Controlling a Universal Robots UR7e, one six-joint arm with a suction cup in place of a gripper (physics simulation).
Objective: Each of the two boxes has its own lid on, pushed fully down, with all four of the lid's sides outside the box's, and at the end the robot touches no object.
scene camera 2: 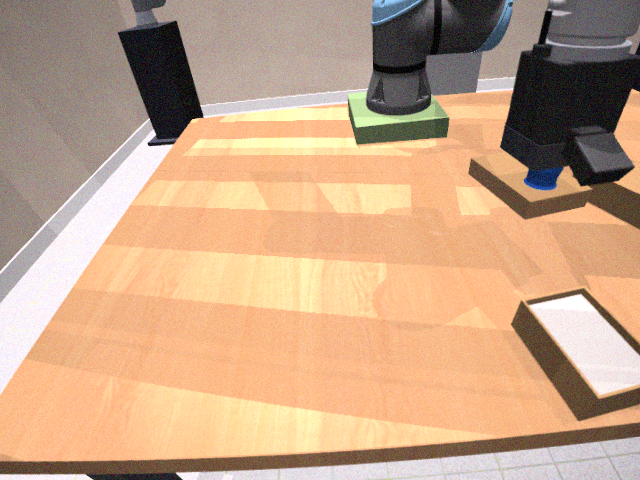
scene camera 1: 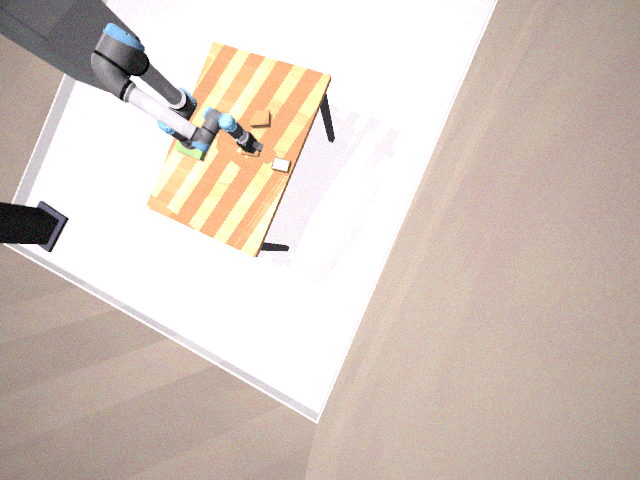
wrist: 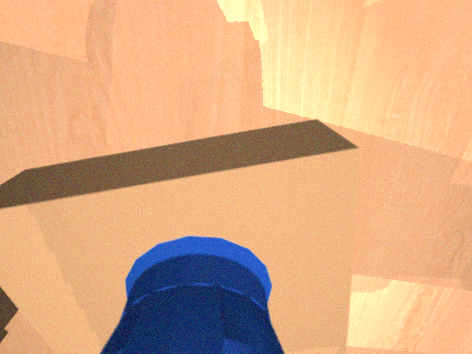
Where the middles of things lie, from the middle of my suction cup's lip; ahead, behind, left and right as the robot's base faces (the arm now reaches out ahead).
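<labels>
Smaller box [scene camera 2: 579, 344]: 10 cm below my suction cup, 16 cm ahead of it, 1 cm to the left of it. Smaller lid [scene camera 2: 500, 173]: 2 cm below my suction cup, 3 cm behind it. Nearest to my suction cup of the things named here, going by their middles: the smaller lid.
</labels>
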